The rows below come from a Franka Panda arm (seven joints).
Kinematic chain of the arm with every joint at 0, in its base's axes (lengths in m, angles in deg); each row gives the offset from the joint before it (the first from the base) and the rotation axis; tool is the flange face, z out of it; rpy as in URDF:
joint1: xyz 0 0 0.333 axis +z
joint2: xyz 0 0 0 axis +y
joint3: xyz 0 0 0.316 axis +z
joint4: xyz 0.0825 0 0 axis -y
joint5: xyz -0.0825 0 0.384 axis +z
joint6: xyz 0 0 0 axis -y
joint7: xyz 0.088 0 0 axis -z
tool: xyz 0 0 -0.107 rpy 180 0 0
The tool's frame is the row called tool.
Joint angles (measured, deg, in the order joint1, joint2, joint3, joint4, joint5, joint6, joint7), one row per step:
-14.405, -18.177, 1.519, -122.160, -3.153, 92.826, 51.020
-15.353, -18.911, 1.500, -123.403, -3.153, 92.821, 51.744
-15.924, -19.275, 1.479, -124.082, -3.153, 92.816, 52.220
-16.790, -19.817, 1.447, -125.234, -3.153, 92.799, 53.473
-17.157, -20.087, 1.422, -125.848, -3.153, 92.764, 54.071
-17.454, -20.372, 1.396, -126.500, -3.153, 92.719, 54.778
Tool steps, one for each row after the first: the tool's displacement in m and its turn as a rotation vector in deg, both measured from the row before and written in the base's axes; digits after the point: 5 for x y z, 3 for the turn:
-0.00703, -0.00591, -0.00436, -0.042, 0.492, -1.685
-0.00391, -0.00364, -0.00268, -0.025, 0.305, -1.062
-0.00630, -0.00531, -0.00513, -0.119, 0.599, -2.129
-0.00322, -0.00215, -0.00291, -0.034, 0.364, -0.980
-0.00326, -0.00158, -0.00311, -0.052, 0.397, -1.017

